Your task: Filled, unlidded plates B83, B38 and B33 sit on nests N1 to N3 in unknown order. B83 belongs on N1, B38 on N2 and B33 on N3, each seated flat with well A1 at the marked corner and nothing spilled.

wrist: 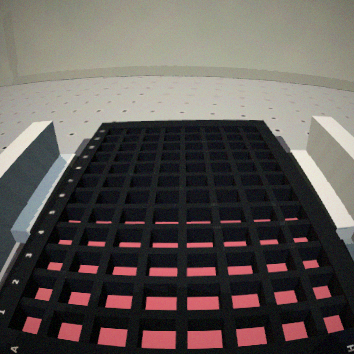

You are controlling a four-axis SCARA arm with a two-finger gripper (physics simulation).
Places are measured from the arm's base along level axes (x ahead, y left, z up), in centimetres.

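Pixels of known places: gripper, fingertip midpoint: (181, 138).
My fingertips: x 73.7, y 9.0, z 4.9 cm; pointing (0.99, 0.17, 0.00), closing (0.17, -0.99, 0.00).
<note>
Behind a point stands the place of what it marks.
A black multi-well plate (184, 189) {x 71.1, y 8.5, z 4.4 cm} fills the middle of the wrist view, unlidded, with pink liquid showing in its nearer wells. Numbers run up its left edge from 1 near the bottom. The letter A is at the bottom left corner and H at the bottom right, so well A1 is at the near left. No plate name shows. My gripper (181, 138) {x 73.7, y 9.0, z 4.9 cm} is shut on this plate, with one pale finger along each long side. The plate looks level across the view. Whether it touches a nest beneath is hidden. The other two plates do not show.
A pale deck (200, 95) {x 91.1, y 10.2, z 1.3 cm} dotted with small holes stretches beyond the plate's far edge. Small grey pieces (83, 146) {x 73.6, y 13.1, z 4.4 cm} (282, 144) {x 75.0, y 5.1, z 4.3 cm} show beside the plate's far left and right sides; what they belong to is unclear. A plain greenish-grey wall (180, 35) stands behind.
</note>
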